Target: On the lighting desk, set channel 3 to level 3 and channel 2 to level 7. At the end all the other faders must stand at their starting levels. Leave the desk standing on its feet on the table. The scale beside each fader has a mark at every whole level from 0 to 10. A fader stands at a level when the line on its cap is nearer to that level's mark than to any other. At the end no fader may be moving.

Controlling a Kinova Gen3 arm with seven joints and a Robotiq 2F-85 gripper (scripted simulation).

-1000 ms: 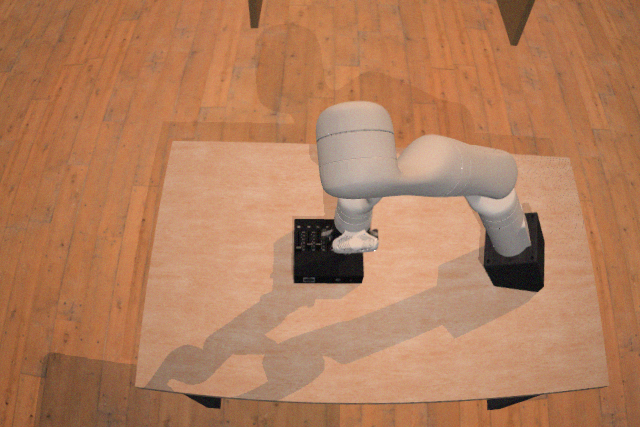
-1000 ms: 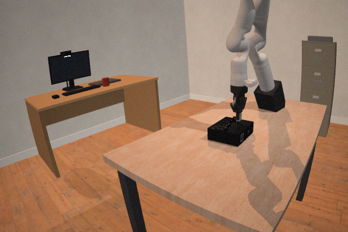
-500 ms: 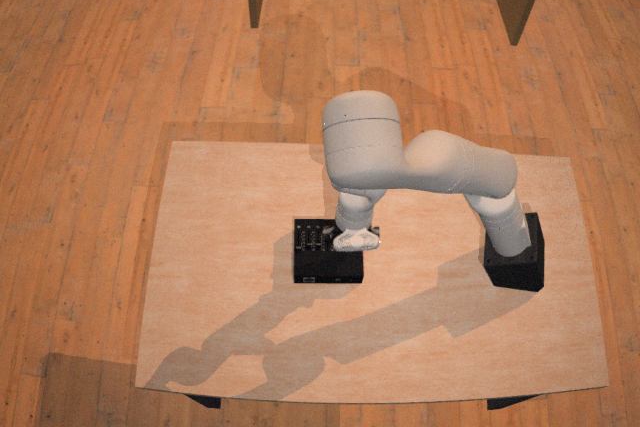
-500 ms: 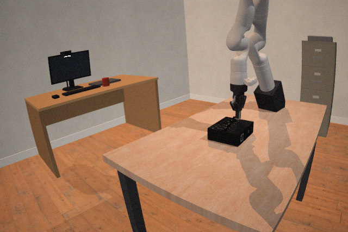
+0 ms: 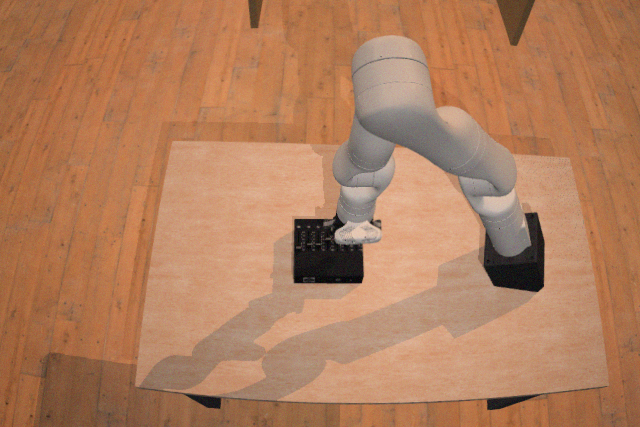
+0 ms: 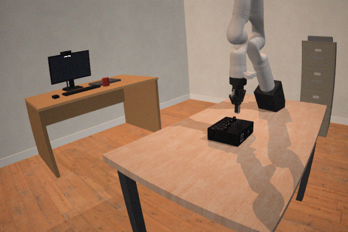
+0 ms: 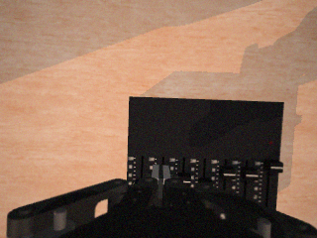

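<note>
The channel 3 fader cap lies 30 mm ahead of my hand, 10 mm to the right of it and 50 mm below it. Also, from my hand: channel 2 fader cap: 10 mm to the right, 50 mm below.
</note>
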